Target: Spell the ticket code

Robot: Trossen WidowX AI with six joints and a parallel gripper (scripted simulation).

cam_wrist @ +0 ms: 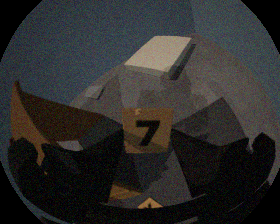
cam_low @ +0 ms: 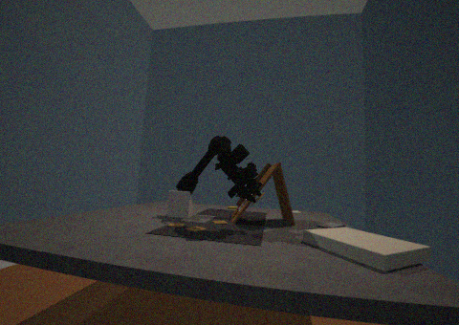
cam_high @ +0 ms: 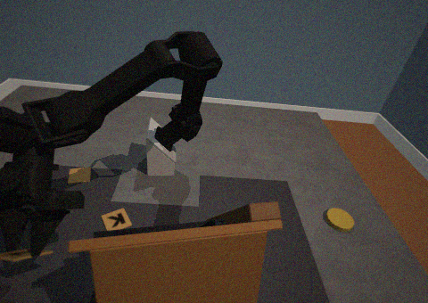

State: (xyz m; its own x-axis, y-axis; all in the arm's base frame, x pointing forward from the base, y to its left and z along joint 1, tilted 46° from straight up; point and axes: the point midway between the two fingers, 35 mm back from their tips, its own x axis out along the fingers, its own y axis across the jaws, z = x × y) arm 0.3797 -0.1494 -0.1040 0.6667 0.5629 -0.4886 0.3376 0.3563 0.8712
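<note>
My gripper tip is now 80 mm past the ticket, 210 mm to the right of it and 40 mm above it. From my gripper tip the other things lie so: dark mat (200 mm behind, 170 mm to the left, 130 mm below); tile (320 mm behind, 50 mm to the right, 120 mm below); long white slab (320 mm ahead, 170 mm to the right, 110 mm below).
</note>
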